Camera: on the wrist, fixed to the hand. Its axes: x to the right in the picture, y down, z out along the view.
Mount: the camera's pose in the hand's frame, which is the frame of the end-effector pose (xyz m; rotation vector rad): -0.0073 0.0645 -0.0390 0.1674 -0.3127 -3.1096
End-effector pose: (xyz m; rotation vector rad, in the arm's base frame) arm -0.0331 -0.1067 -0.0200 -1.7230 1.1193 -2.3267
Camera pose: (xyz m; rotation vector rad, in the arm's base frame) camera -0.0873 -0.1310 -0.0670 0.9778 1.3279 -0.0294
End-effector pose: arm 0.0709 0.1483 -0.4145 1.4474 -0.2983 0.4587
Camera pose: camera 0.0310 0.1899 -0.3654 0.5614 1.6791 -2.1911
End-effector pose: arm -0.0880 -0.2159 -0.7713 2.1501 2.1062 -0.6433
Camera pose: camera -0.0157 -0.2139 -0.7489 1.9666 -1.9350 0.3943
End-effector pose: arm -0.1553 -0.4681 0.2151 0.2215 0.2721 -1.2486
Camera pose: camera -0.0992 -0.4299 0.1816 0.3309 0.0176 1.9101
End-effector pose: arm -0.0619 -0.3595 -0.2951 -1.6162 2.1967 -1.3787
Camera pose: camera -0.1261 -0.3279 -0.3198 1.9694 1.4241 0.0800
